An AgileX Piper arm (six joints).
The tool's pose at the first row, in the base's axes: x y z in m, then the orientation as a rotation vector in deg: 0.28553, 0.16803, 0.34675, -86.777, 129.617, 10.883
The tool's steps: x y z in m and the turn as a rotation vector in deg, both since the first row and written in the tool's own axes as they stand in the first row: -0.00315, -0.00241, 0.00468, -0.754, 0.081, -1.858; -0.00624, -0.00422, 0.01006, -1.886, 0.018, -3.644; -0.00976, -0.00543, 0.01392, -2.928, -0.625, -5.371; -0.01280, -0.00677, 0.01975, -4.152, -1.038, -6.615; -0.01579, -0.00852, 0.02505, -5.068, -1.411, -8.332; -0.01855, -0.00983, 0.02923, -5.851, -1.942, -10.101; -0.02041, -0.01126, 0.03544, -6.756, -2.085, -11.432; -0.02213, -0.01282, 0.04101, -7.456, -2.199, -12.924; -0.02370, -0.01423, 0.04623, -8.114, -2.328, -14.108; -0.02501, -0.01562, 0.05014, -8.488, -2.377, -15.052; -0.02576, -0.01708, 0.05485, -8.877, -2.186, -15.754; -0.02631, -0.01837, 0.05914, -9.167, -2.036, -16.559; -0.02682, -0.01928, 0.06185, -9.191, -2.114, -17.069; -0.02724, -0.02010, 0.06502, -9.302, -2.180, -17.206
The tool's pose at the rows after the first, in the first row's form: 0.28996, 0.17131, 0.34406, -89.235, 128.353, 11.161; 0.29400, 0.17502, 0.34064, -91.728, 127.079, 12.000; 0.29725, 0.17882, 0.33870, -93.830, 125.349, 13.164; 0.30096, 0.18282, 0.33480, -95.589, 124.206, 14.517; 0.30490, 0.18644, 0.33140, -97.695, 122.598, 15.340; 0.30807, 0.18966, 0.32888, -99.687, 120.768, 16.099; 0.31158, 0.19275, 0.32417, -101.453, 119.614, 16.858; 0.31500, 0.19544, 0.31999, -103.283, 118.281, 17.307; 0.31814, 0.19796, 0.31605, -104.756, 117.191, 17.809; 0.32084, 0.19982, 0.31319, -105.875, 116.330, 17.995; 0.32363, 0.20145, 0.30939, -106.877, 115.869, 18.105; 0.32609, 0.20283, 0.30587, -107.909, 115.261, 18.096; 0.32778, 0.20380, 0.30372, -108.389, 114.724, 18.021; 0.32949, 0.20489, 0.30111, -108.547, 114.558, 18.155
